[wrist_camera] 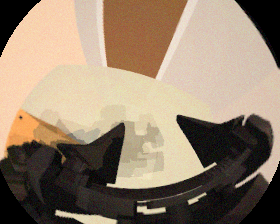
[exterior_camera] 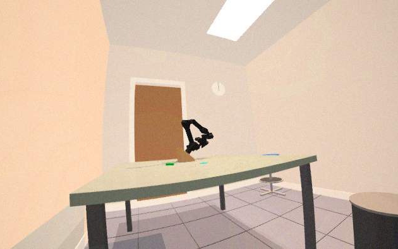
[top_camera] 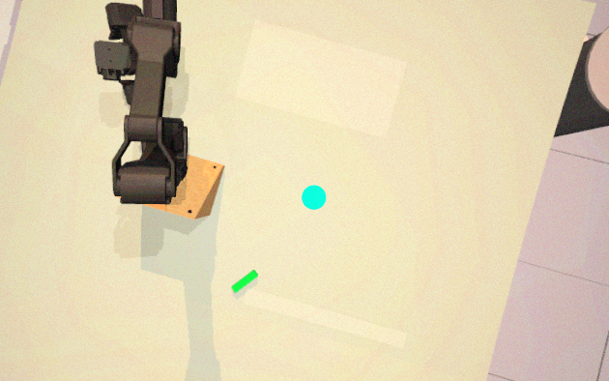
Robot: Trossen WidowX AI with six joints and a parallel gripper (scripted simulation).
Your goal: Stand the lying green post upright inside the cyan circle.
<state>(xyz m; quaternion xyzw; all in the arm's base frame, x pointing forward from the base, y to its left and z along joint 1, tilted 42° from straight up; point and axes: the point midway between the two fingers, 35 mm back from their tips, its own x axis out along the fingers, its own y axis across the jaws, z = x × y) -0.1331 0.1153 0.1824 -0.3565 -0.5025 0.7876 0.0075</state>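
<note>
Now: gripper tip 390 mm short of the green post, 410 mm to the left of it and 100 mm above it. The rest, counted from my gripper tip: cyan circle 490 mm ahead, 170 mm to the right, 110 mm below.
</note>
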